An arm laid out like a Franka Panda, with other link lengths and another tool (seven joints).
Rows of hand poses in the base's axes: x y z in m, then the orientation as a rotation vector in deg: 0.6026 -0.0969 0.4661 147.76 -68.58 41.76; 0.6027 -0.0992 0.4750 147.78 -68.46 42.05; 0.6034 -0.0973 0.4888 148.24 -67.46 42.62; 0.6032 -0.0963 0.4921 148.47 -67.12 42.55; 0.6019 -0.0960 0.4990 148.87 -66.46 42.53; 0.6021 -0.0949 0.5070 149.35 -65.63 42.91; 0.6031 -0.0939 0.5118 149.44 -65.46 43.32; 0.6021 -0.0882 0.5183 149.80 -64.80 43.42; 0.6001 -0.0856 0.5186 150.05 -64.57 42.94; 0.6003 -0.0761 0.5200 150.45 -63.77 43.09; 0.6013 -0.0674 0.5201 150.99 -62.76 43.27; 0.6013 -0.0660 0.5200 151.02 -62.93 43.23; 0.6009 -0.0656 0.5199 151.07 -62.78 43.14; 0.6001 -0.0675 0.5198 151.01 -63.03 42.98; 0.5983 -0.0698 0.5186 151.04 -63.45 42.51; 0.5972 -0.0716 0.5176 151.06 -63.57 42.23; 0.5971 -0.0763 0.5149 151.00 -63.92 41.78; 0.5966 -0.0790 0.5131 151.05 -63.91 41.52; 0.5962 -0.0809 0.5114 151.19 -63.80 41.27; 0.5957 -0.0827 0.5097 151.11 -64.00 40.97
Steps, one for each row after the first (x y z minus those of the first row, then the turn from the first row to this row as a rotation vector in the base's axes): 0.0001 -0.0023 0.0089 -0.06 -0.18 0.11; 0.0008 -0.0004 0.0227 -0.24 -0.42 0.90; 0.0006 0.0006 0.0260 -0.22 -0.34 1.17; -0.0007 0.0009 0.0329 -0.23 -0.24 1.69; -0.0005 0.0020 0.0409 -0.28 -0.40 2.38; 0.0005 0.0030 0.0457 -0.31 -0.66 2.56; -0.0005 0.0087 0.0522 -0.35 -0.65 3.07; -0.0025 0.0113 0.0525 -0.23 -0.31 3.25; -0.0023 0.0208 0.0539 -0.30 -0.31 3.86; -0.0013 0.0295 0.0540 -0.36 -0.32 4.65; -0.0013 0.0309 0.0539 -0.25 -0.33 4.57; -0.0017 0.0313 0.0538 -0.28 -0.25 4.66; -0.0025 0.0294 0.0537 -0.20 -0.18 4.48; -0.0043 0.0271 0.0525 0.06 0.05 4.22; -0.0054 0.0253 0.0515 0.15 0.21 4.14; -0.0055 0.0206 0.0488 0.30 0.46 3.88; -0.0060 0.0179 0.0470 0.35 0.63 3.87; -0.0064 0.0160 0.0453 0.43 0.80 3.96; -0.0069 0.0142 0.0436 0.48 0.97 3.79
